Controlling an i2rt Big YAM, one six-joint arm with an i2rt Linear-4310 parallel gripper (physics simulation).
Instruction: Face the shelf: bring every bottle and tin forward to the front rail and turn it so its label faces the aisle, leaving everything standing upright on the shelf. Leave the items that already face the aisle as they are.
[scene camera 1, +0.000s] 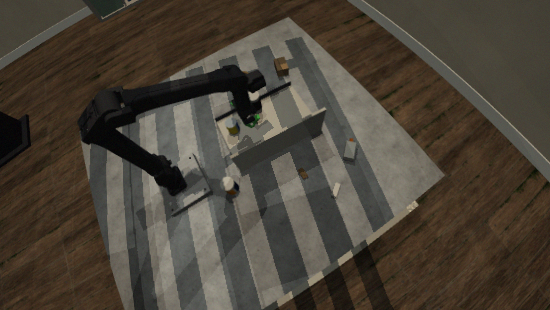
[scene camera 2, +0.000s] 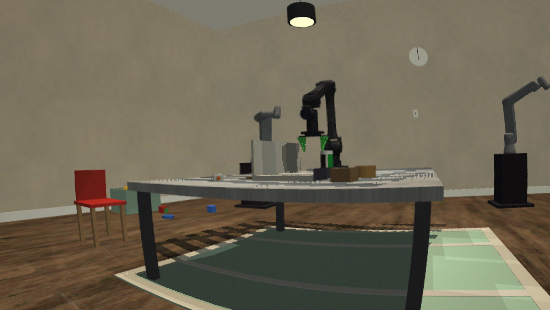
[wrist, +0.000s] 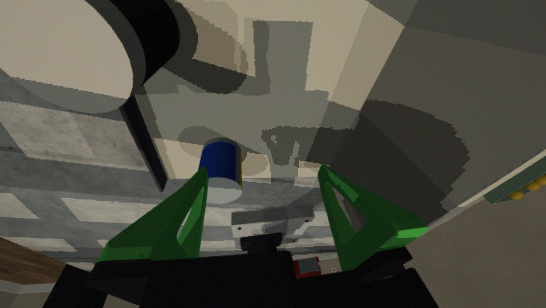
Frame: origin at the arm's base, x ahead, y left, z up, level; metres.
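Seen in the pictures: gripper, between the fingertips: (scene camera 1: 247, 119) (scene camera 2: 313, 151) (wrist: 266, 170); arm's base, origin of its link: (scene camera 1: 174, 181) (wrist: 261, 239).
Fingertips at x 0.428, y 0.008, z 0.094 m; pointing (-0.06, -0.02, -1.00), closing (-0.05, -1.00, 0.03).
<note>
Offsets run from my fingertips to a thing's top centre.
My gripper (scene camera 1: 243, 112) (scene camera 2: 314, 149) (wrist: 266, 170) is open and empty, pointing down above the shelf between its front rail and back panel. A short tin @[dy +0.051, dx -0.066, dz -0.029 m] (scene camera 1: 232, 127) (wrist: 220, 162) stands upright at the shelf's end nearer the arm base. In the wrist view its blue side and a yellow sliver show beside the left finger. A taller bottle with a white lid @[dy +0.094, dx +0.087, dz +0.000 m] (scene camera 1: 254, 95) (scene camera 2: 327, 159) (wrist: 70, 50) stands near the dark front rail (scene camera 1: 276, 90) (wrist: 145, 142); its sides show black and green. Another white-topped container @[dy -0.187, dx -0.220, dz -0.023 m] (scene camera 1: 231, 186), orange and blue, stands outside the shelf. The arm partly hides the shelf.
The tall grey back panel (scene camera 1: 285, 142) (scene camera 2: 265, 157) borders the shelf opposite the rail. A brown box @[dy +0.236, dx +0.339, dz -0.072 m] (scene camera 1: 281, 66) (scene camera 2: 344, 174) stands beyond the rail. A pale box @[dy -0.345, dx +0.312, dz -0.094 m] (scene camera 1: 350, 150), a small brown piece @[dy -0.310, dx +0.072, dz -0.114 m] (scene camera 1: 303, 173) and a white block @[dy -0.451, dx +0.141, dz -0.110 m] (scene camera 1: 336, 190) lie behind the panel.
</note>
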